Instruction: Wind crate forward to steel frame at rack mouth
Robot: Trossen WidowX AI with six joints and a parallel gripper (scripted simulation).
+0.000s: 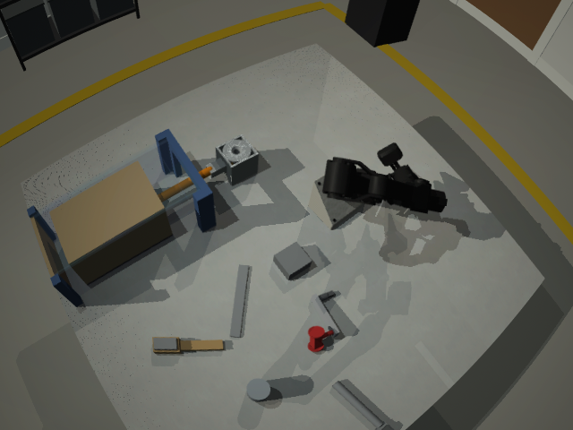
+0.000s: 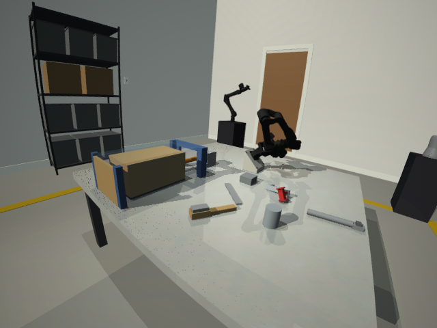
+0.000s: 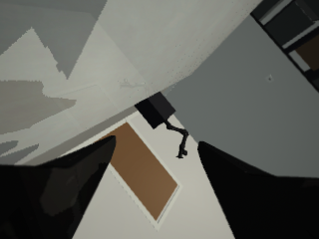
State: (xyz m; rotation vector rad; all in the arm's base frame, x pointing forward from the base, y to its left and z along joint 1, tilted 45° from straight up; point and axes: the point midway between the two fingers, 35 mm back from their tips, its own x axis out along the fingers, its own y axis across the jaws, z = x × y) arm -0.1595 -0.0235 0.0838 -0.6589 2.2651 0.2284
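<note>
My gripper tip is 42 cm short of the winch handle, 27 cm to the right of it and 10 cm above it. Also, from my gripper tip: red knob (46 cm ahead, 31 cm to the left, 10 cm below); grey winch (37 cm ahead, 26 cm to the right, 9 cm below); grey block (40 cm ahead, 11 cm below, 9 cm to the left).
</note>
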